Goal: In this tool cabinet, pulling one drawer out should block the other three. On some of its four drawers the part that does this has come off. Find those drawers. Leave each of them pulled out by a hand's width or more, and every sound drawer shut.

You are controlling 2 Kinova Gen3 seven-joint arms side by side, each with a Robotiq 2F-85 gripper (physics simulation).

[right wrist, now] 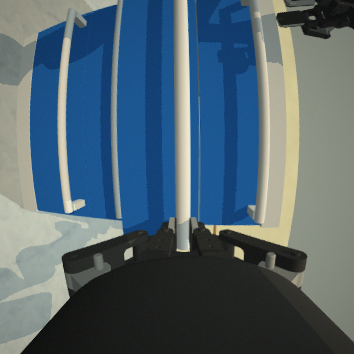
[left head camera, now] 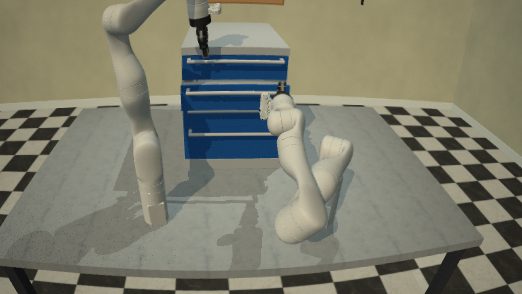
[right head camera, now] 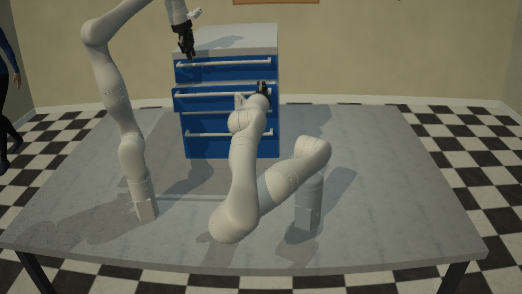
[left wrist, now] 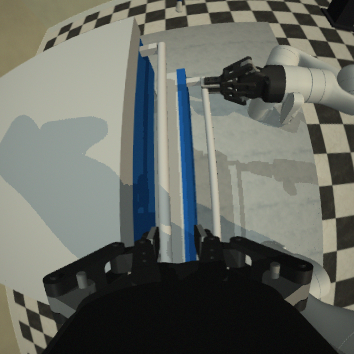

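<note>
The blue top drawer (left head camera: 240,72) (right head camera: 230,74) (left wrist: 144,165) (right wrist: 242,150) is shut. The second drawer (left head camera: 225,103) (right head camera: 215,104) (left wrist: 184,125) (right wrist: 137,150) stands pulled out, its front well ahead of the top drawer's. The third drawer (left head camera: 230,121) (right head camera: 212,121) and bottom drawer (left head camera: 225,147) (right head camera: 215,147) (right wrist: 45,150) look shut, partly hidden by the right arm. My left gripper (left head camera: 205,55) (right head camera: 190,57) (left wrist: 176,234) is open around the left part of the top handle (left wrist: 162,150). My right gripper (left head camera: 281,85) (right head camera: 261,84) (right wrist: 182,226) is shut on the second drawer's handle (right wrist: 182,125) near its right end.
The cabinet's light top (left head camera: 255,35) (right head camera: 250,35) is above the drawers. The cabinet stands at the back of the grey table (left head camera: 390,200) (right head camera: 380,200). The right arm (left head camera: 295,150) (right head camera: 243,160) reaches up in front of the cabinet's right part. The left arm (left head camera: 131,85) (right head camera: 112,90) rises at the left.
</note>
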